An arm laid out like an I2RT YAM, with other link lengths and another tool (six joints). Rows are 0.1 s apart.
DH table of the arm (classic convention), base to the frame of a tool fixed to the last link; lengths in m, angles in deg. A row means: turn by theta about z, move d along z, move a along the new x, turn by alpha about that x. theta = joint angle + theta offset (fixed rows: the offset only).
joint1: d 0.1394  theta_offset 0  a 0.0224  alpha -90
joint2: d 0  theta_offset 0  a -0.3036  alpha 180
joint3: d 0  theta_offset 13.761  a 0.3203  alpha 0
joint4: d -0.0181  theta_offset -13.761  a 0.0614  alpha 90
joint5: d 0.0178  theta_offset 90  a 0  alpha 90
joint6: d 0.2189  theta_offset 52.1  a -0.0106  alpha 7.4
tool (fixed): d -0.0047  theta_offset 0  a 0  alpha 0
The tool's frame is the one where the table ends.
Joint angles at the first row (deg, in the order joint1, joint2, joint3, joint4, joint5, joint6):
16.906, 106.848, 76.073, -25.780, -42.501, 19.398
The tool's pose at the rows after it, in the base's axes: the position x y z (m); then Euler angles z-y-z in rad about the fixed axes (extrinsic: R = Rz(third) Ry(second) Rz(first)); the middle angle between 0 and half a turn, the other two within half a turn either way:
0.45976, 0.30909, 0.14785, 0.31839, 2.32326, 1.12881
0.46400, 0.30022, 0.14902, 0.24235, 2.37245, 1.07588
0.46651, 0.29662, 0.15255, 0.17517, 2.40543, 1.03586
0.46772, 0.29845, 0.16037, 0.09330, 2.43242, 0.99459
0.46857, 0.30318, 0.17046, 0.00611, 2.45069, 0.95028
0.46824, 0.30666, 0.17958, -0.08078, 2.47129, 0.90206
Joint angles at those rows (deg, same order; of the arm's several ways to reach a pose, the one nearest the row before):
17.408, 106.499, 76.402, -26.962, -39.419, 17.889
17.431, 106.388, 78.301, -30.435, -35.878, 15.070
17.825, 106.389, 80.160, -33.102, -33.190, 12.929
18.895, 106.388, 82.607, -35.856, -30.327, 10.829
20.272, 106.389, 85.188, -38.239, -27.507, 9.059
21.627, 106.389, 87.635, -40.730, -24.557, 7.442

